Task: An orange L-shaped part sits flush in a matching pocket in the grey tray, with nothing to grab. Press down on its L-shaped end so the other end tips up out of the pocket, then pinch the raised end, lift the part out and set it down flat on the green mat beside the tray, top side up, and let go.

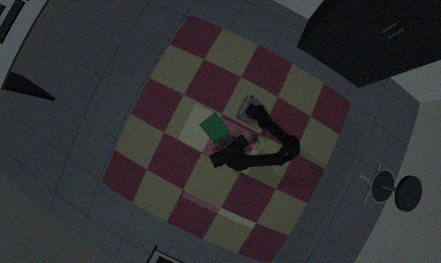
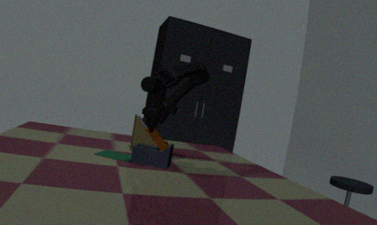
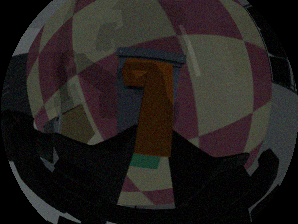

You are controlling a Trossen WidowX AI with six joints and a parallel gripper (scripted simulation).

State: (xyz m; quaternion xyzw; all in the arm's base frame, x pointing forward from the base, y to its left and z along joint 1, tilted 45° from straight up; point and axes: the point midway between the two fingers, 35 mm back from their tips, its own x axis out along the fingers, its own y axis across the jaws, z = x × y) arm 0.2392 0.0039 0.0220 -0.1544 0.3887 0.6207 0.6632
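Now: the green mat 14 cm below my gripper tip, 13 cm to the right of it and 6 cm behind it. The rest, counted from my gripper tip: orange L-shaped part 4 cm to the left, 3 cm below.
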